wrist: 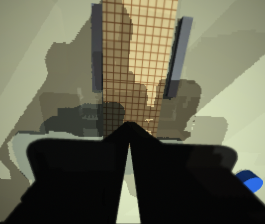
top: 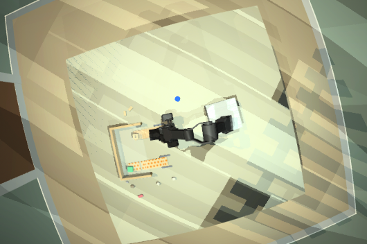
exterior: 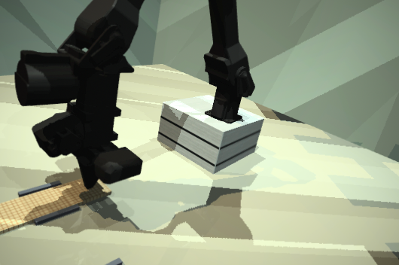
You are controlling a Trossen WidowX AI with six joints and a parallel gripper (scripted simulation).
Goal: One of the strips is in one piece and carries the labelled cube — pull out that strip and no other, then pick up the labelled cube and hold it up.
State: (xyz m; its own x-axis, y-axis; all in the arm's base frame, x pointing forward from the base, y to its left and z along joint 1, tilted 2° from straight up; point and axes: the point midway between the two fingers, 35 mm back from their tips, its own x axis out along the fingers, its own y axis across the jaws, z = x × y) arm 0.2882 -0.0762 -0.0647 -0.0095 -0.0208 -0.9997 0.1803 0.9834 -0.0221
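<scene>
The tan cube marked e lies 210 mm ahead of my gripper tip, 40 mm to the right of it and 20 mm above it. From my gripper tip the other things lie so: blue disc (150 mm to the right, 100 mm behind).
</scene>
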